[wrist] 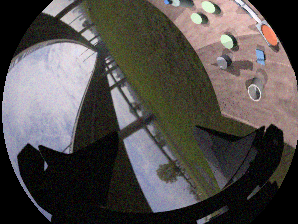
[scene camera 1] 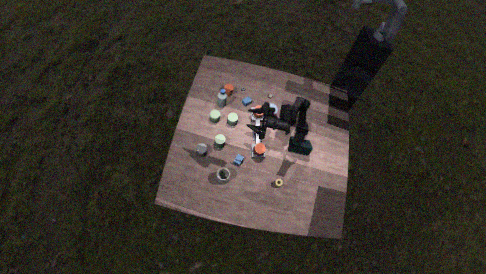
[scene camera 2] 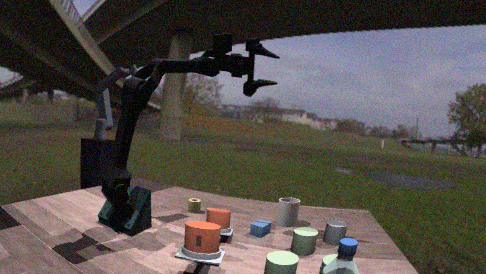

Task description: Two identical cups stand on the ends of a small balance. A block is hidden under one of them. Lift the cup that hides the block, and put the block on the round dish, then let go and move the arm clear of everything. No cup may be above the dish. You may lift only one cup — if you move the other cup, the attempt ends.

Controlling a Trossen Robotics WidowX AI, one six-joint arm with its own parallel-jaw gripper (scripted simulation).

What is my gripper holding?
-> Nothing.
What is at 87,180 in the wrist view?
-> My gripper.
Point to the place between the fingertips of my gripper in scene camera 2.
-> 278,70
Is my gripper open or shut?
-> Open.
